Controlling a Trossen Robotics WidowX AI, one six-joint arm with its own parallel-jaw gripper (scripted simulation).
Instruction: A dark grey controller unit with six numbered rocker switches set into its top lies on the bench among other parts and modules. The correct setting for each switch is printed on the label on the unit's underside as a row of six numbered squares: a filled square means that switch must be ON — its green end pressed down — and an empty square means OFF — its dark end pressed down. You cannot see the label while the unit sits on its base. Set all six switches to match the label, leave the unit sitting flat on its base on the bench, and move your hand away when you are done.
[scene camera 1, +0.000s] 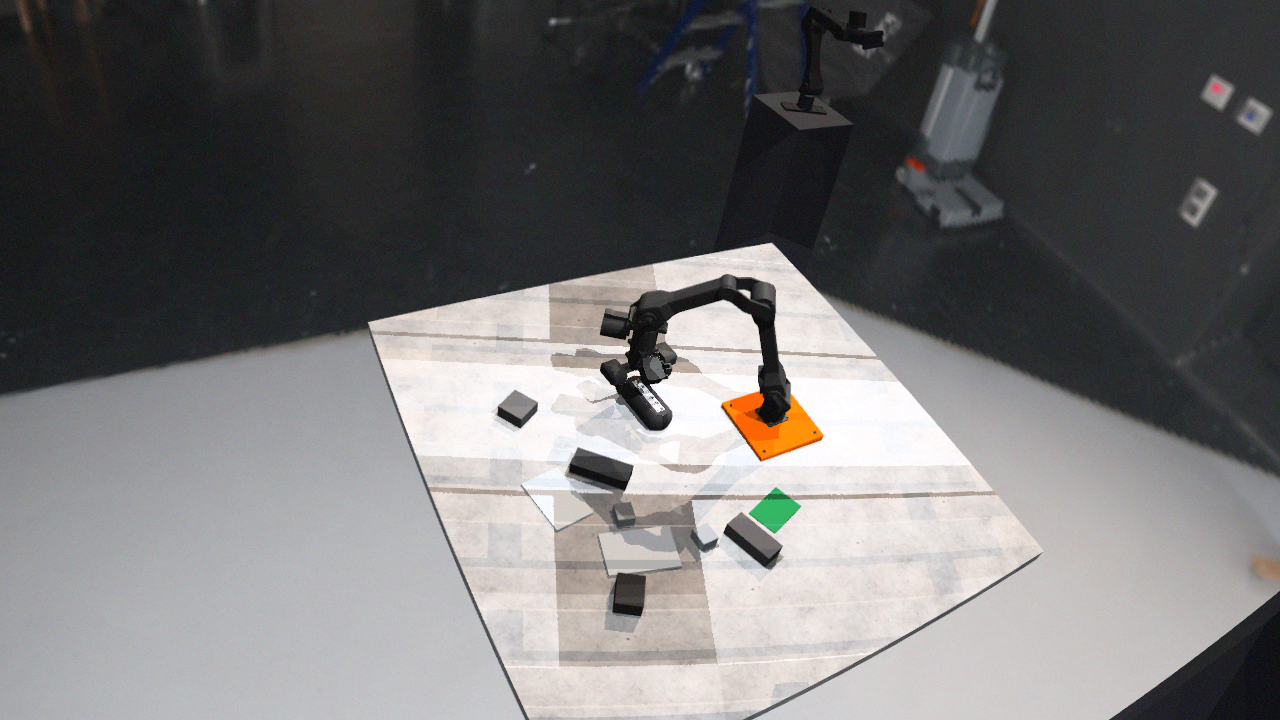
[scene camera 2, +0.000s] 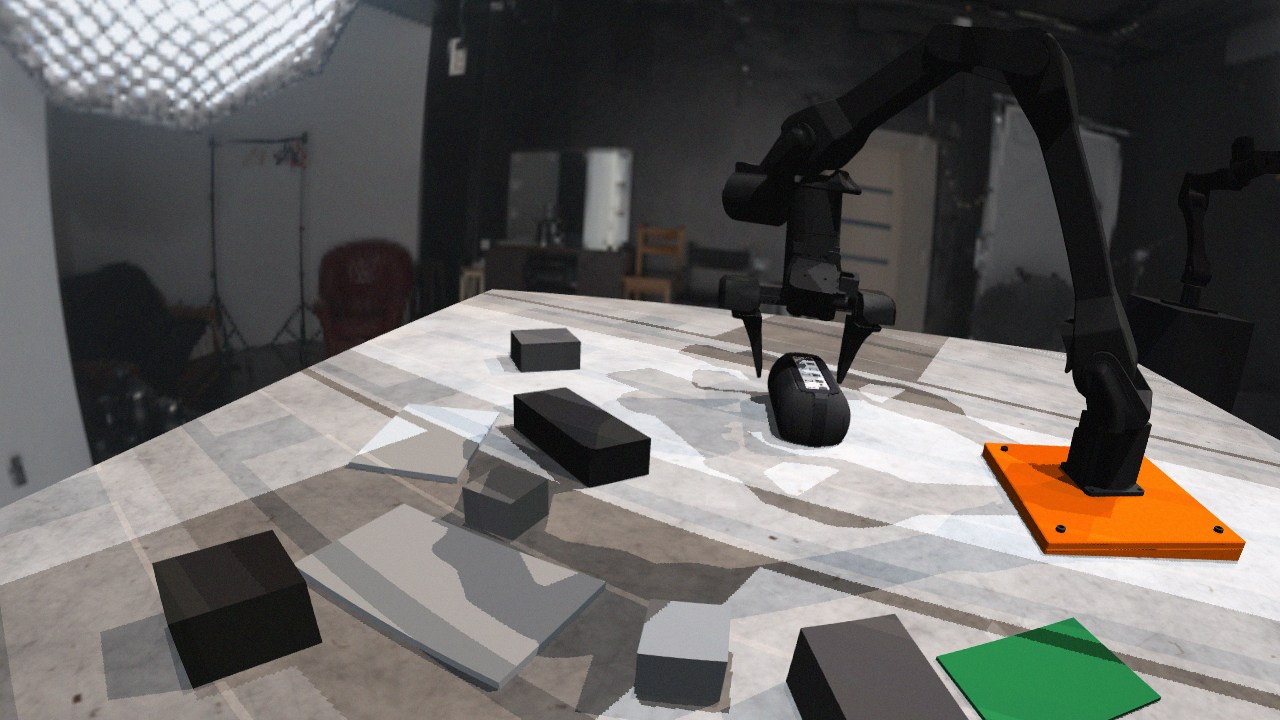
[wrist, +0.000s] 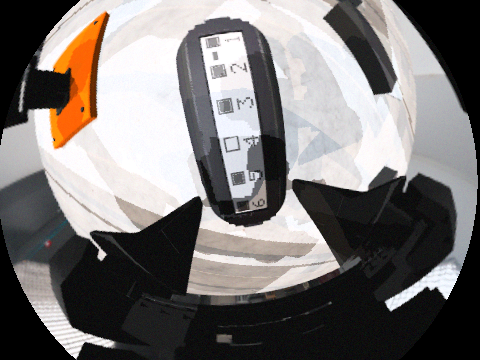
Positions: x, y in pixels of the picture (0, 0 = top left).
Scene:
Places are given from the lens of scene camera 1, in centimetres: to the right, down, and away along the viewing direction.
gripper (scene camera 1: 633, 387): -2, 7, 198
green tile (scene camera 1: 776, 508): 31, 34, 180

